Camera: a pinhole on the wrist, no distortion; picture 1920 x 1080 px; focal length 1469.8 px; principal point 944.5 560.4 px. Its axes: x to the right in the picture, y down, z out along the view. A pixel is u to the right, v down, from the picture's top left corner.
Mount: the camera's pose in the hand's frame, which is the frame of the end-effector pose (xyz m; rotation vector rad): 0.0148 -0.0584 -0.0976 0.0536 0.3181 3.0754
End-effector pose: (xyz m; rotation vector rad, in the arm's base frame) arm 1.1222 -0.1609 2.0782 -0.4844 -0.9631 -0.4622
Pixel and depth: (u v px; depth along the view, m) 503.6 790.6 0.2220
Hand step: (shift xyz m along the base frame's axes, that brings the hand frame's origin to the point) -0.0674 0.0179 0.1452
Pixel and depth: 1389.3 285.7 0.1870
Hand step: -0.0589 0.0648 0.0074
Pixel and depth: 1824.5 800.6 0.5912
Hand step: -0.5009 0.3344 -0.0246
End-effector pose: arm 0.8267 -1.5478 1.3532 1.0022 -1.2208 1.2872
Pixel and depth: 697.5 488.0 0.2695
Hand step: -0.0278 -0.1498 0.0903
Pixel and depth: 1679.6 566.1 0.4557
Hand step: -0.0550 -0.3745 -0.1511
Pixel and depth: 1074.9 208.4 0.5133
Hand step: -0.1990 -0.3648 0.0258
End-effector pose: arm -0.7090 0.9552 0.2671 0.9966 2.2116 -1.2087
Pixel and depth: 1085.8 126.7 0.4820
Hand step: 0.1512 -0.2302 -0.2771
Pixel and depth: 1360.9 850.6 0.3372
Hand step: 0.0149 -0.2562 -0.0587
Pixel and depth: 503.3 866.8 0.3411
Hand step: -0.1242 -0.1841 -0.1797
